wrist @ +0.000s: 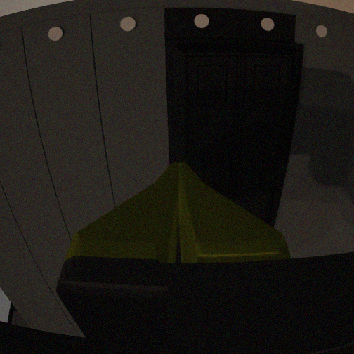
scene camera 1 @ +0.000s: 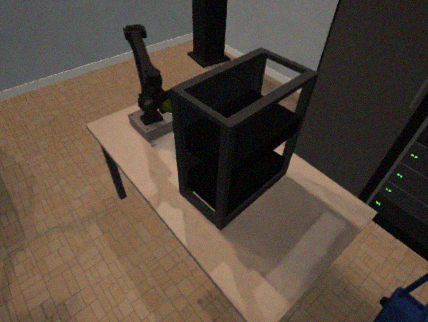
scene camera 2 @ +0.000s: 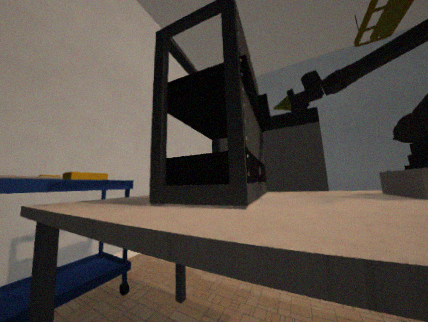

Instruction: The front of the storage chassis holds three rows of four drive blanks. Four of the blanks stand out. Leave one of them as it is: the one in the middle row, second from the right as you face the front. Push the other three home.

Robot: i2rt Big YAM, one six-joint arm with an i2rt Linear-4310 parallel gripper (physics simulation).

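Where they show: gripper, fingertip midpoint: (scene camera 2: 273, 108); arm's base, origin of the base link: (scene camera 1: 151, 118).
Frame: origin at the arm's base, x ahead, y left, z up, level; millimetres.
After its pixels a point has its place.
The storage chassis (scene camera 1: 225, 170) {x 816, y -28, z 338 mm} (scene camera 2: 234, 100) {x 444, y 407, z 186 mm} is a tall dark open frame on the table. Its front faces the arm and is hidden in scene camera 1. A dark block (scene camera 2: 263, 112) {x 463, y 101, z 276 mm} (wrist: 235, 125) stands out from the front; in the wrist view it shows two outlined panels side by side. Grey panels with thin seams (wrist: 135, 100) lie to its left. Single blanks and rows are too dark to tell apart. My gripper (scene camera 1: 168, 105) (scene camera 2: 275, 108) {x 446, y -23, z 338 mm} (wrist: 178, 174) is shut and empty, its yellow fingertips together at the block's lower left edge in the wrist view; scene camera 2 shows a small gap before the block.
The arm's grey base (scene camera 1: 150, 131) {x 97, y -50, z -7 mm} (scene camera 2: 405, 183) {x 83, y 64, z -40 mm} stands on the table (scene camera 1: 200, 235) {x 791, y -115, z -79 mm} (scene camera 2: 325, 225) {x 286, y 482, z -79 mm}. Round pale dots (wrist: 128, 23) line the chassis above the panels. A blue cart (scene camera 1: 405, 307) (scene camera 2: 65, 185) and a dark rack cabinet (scene camera 1: 370, 75) stand beyond the table.
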